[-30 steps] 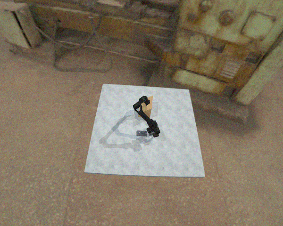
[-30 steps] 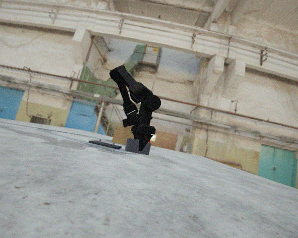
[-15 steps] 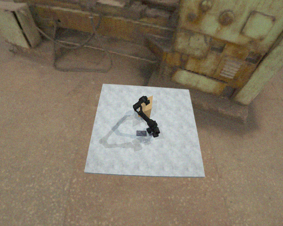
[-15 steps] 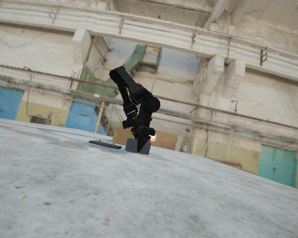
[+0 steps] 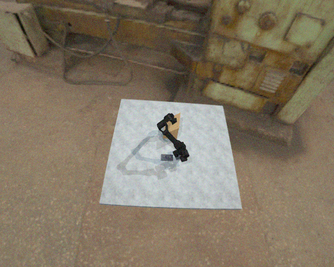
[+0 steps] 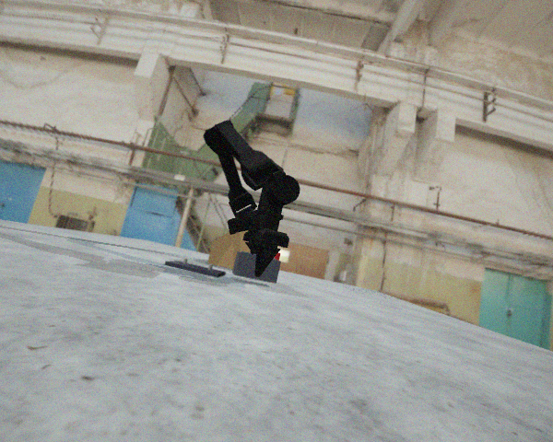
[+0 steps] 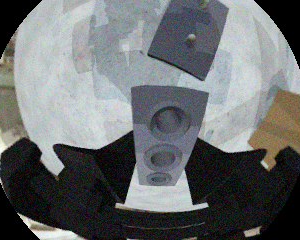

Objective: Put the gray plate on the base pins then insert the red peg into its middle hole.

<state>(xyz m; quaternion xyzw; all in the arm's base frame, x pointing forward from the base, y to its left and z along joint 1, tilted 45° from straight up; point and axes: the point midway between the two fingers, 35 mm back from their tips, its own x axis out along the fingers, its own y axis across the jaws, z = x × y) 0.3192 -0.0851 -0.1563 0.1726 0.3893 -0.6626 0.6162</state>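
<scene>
Right now my gripper tip is 130 mm to the left of the dark flat base and 10 mm above it. Also, from my gripper tip: plate: 30 mm above; then red peg: 100 mm behind, 50 mm to the left, 20 mm above.
</scene>
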